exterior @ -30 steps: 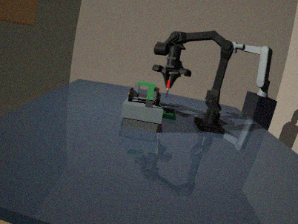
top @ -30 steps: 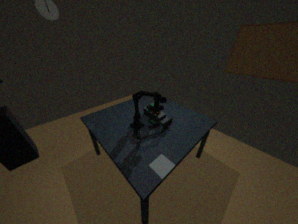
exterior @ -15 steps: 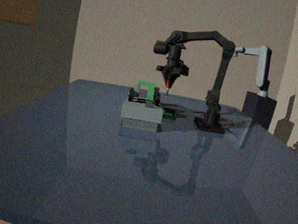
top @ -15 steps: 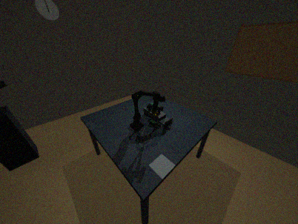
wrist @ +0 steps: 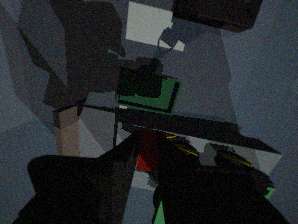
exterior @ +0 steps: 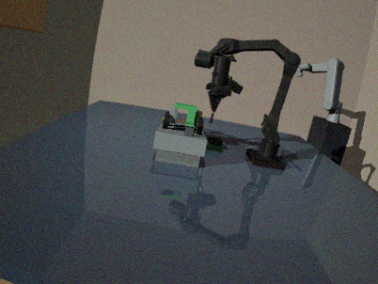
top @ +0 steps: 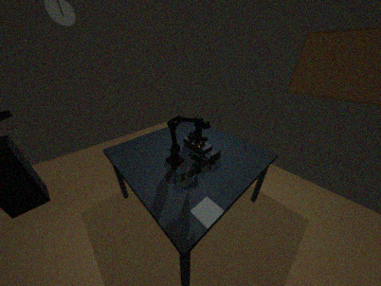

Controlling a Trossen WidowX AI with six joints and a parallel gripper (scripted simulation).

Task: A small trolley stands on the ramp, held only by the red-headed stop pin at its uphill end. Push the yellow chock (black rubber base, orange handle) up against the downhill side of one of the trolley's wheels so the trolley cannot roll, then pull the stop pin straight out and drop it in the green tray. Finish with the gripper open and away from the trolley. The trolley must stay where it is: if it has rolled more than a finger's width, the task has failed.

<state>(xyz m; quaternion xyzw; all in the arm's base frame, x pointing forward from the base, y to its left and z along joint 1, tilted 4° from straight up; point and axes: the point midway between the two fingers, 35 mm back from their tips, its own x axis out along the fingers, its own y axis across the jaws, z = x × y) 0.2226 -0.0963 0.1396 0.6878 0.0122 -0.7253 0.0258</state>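
The green tray lies 2 cm behind my gripper tip and 14 cm below it. Also, from my gripper tip: yellow chock (5 cm ahead, 2 cm to the left, 5 cm below); red-headed stop pin (right at my gripper tip); green-topped trolley (11 cm ahead, 10 cm to the left, 2 cm below).
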